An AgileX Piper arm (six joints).
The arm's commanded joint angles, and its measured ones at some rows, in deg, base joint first. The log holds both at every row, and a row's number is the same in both.
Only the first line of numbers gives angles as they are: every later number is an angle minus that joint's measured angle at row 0.
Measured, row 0: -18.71, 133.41, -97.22, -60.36, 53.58, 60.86
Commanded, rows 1 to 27: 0.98, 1.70, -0.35, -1.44, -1.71, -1.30; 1.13, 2.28, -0.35, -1.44, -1.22, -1.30; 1.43, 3.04, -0.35, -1.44, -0.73, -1.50; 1.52, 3.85, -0.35, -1.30, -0.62, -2.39; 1.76, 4.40, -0.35, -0.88, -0.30, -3.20; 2.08, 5.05, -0.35, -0.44, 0.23, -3.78; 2.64, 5.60, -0.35, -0.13, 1.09, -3.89; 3.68, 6.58, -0.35, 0.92, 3.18, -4.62; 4.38, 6.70, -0.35, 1.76, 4.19, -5.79; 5.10, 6.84, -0.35, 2.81, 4.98, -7.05; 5.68, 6.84, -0.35, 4.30, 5.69, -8.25; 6.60, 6.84, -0.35, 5.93, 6.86, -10.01; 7.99, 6.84, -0.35, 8.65, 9.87, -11.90; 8.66, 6.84, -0.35, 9.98, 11.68, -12.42; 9.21, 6.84, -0.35, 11.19, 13.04, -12.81; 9.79, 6.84, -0.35, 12.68, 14.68, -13.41; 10.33, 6.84, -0.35, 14.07, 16.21, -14.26; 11.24, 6.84, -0.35, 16.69, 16.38, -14.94; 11.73, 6.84, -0.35, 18.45, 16.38, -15.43; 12.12, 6.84, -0.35, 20.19, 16.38, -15.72; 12.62, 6.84, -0.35, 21.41, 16.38, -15.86; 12.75, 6.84, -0.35, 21.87, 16.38, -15.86; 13.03, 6.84, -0.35, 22.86, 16.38, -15.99; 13.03, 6.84, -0.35, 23.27, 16.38, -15.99; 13.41, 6.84, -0.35, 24.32, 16.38, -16.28; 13.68, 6.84, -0.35, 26.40, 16.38, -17.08; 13.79, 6.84, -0.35, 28.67, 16.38, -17.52
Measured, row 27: 12.28, 5.45, -0.98, 13.51, 19.10, -14.97
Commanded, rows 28 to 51: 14.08, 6.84, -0.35, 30.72, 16.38, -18.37; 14.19, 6.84, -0.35, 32.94, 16.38, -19.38; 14.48, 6.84, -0.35, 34.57, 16.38, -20.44; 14.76, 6.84, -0.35, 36.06, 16.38, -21.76; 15.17, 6.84, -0.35, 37.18, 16.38, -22.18; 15.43, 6.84, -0.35, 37.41, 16.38, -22.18; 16.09, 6.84, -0.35, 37.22, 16.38, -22.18; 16.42, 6.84, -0.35, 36.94, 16.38, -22.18; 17.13, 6.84, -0.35, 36.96, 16.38, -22.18; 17.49, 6.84, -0.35, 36.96, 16.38, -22.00; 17.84, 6.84, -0.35, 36.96, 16.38, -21.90; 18.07, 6.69, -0.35, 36.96, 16.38, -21.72; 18.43, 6.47, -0.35, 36.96, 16.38, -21.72; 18.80, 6.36, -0.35, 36.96, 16.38, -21.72; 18.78, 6.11, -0.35, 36.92, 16.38, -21.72; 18.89, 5.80, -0.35, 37.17, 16.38, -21.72; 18.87, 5.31, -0.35, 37.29, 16.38, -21.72; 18.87, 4.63, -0.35, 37.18, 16.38, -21.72; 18.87, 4.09, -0.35, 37.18, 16.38, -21.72; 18.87, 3.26, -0.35, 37.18, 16.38, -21.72; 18.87, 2.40, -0.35, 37.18, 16.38, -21.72; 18.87, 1.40, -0.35, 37.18, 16.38, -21.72; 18.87, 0.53, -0.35, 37.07, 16.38, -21.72; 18.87, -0.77, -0.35, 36.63, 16.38, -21.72
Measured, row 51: 17.81, 1.84, -1.04, 28.12, 20.79, -20.80
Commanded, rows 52 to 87: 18.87, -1.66, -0.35, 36.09, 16.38, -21.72; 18.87, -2.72, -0.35, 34.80, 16.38, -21.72; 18.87, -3.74, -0.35, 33.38, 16.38, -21.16; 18.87, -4.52, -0.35, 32.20, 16.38, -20.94; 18.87, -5.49, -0.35, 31.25, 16.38, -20.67; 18.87, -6.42, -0.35, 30.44, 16.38, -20.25; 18.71, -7.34, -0.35, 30.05, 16.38, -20.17; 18.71, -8.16, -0.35, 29.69, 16.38, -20.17; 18.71, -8.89, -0.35, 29.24, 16.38, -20.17; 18.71, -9.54, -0.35, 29.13, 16.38, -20.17; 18.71, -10.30, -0.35, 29.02, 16.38, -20.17; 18.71, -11.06, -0.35, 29.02, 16.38, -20.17; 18.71, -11.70, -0.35, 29.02, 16.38, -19.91; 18.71, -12.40, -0.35, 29.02, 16.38, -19.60; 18.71, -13.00, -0.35, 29.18, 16.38, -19.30; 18.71, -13.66, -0.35, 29.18, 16.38, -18.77; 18.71, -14.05, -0.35, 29.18, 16.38, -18.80; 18.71, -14.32, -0.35, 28.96, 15.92, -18.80; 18.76, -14.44, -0.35, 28.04, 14.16, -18.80; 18.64, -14.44, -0.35, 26.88, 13.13, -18.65; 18.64, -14.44, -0.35, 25.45, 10.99, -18.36; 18.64, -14.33, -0.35, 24.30, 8.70, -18.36; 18.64, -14.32, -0.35, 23.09, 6.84, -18.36; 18.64, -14.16, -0.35, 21.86, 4.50, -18.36; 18.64, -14.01, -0.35, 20.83, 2.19, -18.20; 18.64, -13.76, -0.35, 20.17, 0.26, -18.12; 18.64, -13.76, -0.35, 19.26, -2.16, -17.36; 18.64, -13.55, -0.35, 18.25, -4.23, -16.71; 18.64, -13.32, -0.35, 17.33, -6.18, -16.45; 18.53, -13.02, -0.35, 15.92, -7.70, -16.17; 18.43, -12.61, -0.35, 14.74, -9.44, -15.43; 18.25, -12.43, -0.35, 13.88, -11.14, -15.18; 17.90, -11.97, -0.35, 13.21, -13.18, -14.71; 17.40, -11.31, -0.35, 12.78, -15.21, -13.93; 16.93, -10.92, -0.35, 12.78, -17.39, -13.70; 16.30, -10.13, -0.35, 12.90, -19.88, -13.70
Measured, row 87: 18.34, -12.08, -0.33, 15.11, -10.82, -15.33
